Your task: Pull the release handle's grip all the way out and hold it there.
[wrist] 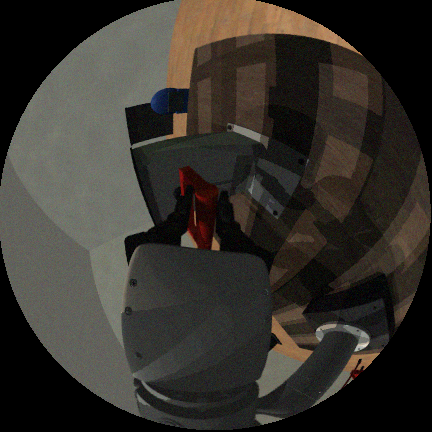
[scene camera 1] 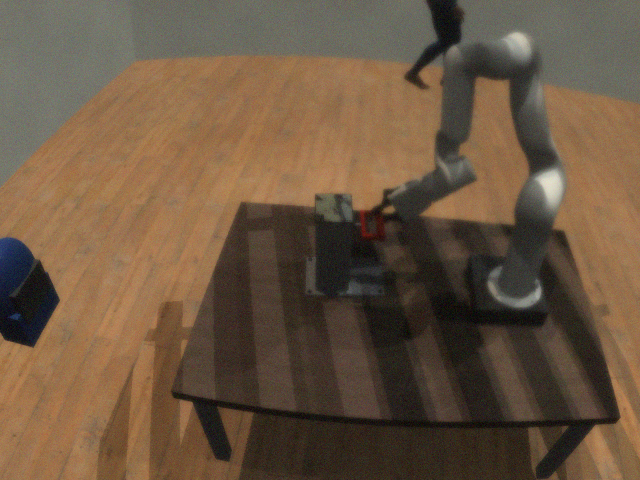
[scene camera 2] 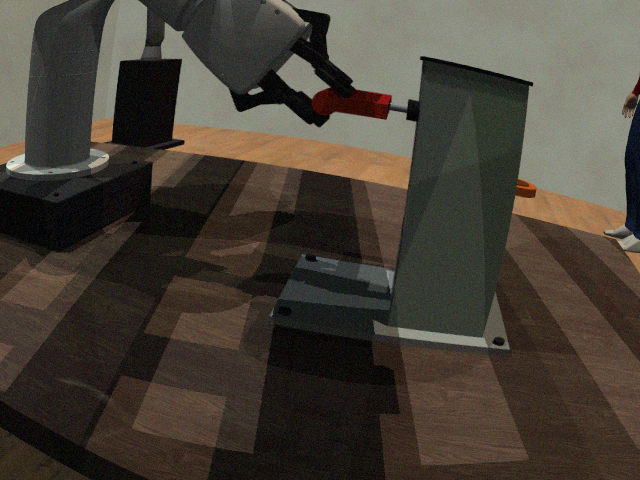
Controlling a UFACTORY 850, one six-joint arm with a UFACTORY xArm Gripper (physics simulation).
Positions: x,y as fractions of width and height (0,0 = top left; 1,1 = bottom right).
Labels:
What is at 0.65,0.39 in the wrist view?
A pale base plate.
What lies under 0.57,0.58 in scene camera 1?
A pale base plate.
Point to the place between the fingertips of my gripper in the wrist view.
At 0.48,0.45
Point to a pale base plate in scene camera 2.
At 0.50,0.62

